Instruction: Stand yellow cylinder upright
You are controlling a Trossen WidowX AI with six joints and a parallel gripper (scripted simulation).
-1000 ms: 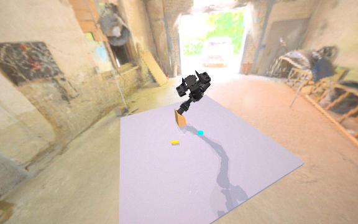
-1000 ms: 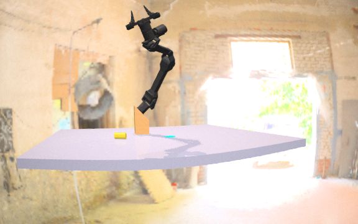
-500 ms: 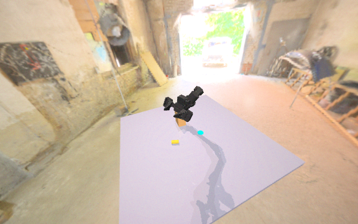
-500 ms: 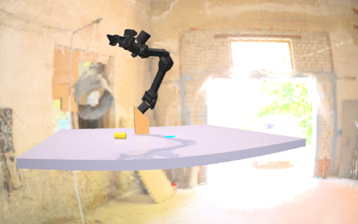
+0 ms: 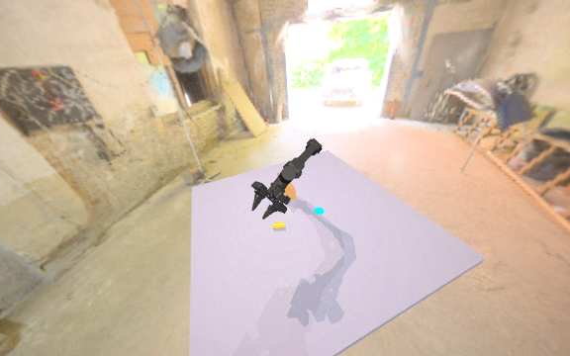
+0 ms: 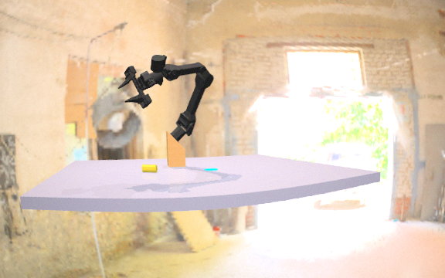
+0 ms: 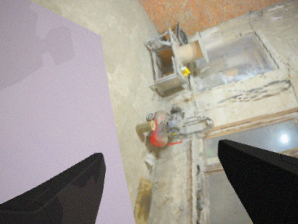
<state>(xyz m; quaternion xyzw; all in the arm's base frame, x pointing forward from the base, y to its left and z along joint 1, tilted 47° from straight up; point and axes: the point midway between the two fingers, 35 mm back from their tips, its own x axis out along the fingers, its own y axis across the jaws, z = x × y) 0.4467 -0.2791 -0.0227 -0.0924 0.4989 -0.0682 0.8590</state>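
Right now my gripper tip is 19 cm past the yellow cylinder, 11 cm to the right of it and 31 cm above it. The rest, counted from my gripper tip: cyan circle 23 cm behind, 39 cm to the left, 33 cm below.
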